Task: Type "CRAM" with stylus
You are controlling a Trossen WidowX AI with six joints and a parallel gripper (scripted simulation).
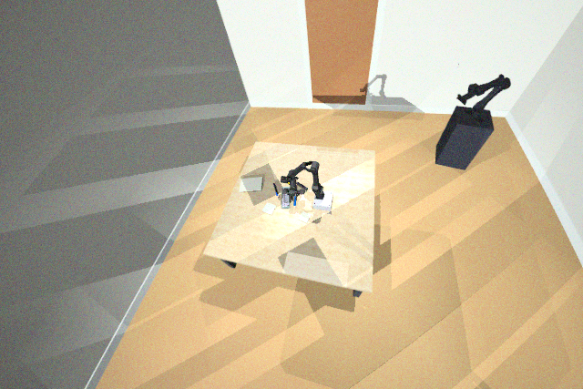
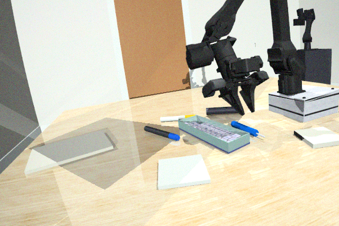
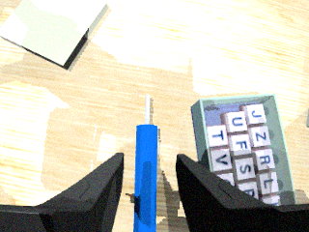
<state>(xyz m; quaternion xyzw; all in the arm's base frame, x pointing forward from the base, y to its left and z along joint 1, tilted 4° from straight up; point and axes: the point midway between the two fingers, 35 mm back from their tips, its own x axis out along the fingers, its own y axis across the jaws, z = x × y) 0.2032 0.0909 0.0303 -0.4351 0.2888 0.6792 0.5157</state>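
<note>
Now: gripper tip 10 mm to the right of the blue stylus and 50 mm above it. From my gripper tip the other things lie so: keyboard 100 mm ahead, 20 mm to the right, 40 mm below; then stylus tip 10 mm behind, 40 mm to the left, 50 mm below.
</note>
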